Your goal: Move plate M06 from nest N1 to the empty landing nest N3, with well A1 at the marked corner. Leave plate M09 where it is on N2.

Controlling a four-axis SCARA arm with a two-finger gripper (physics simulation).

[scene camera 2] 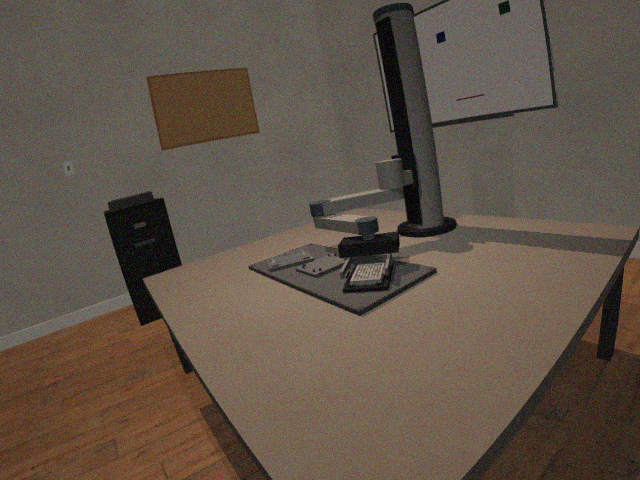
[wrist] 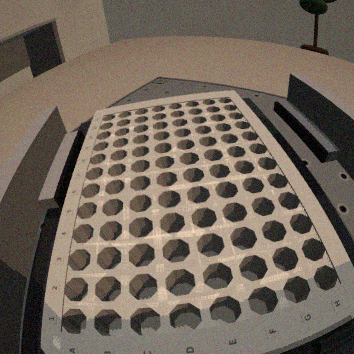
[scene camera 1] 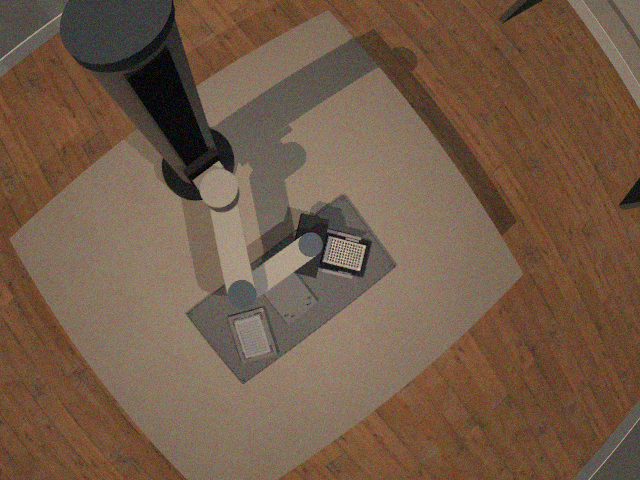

Path:
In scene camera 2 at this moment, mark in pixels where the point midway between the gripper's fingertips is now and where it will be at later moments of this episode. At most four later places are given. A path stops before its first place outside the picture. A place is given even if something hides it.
The gripper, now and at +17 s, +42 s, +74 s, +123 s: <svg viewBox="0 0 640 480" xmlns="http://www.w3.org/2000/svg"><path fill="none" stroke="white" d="M363 273L318 251L367 269L309 263L363 273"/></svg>

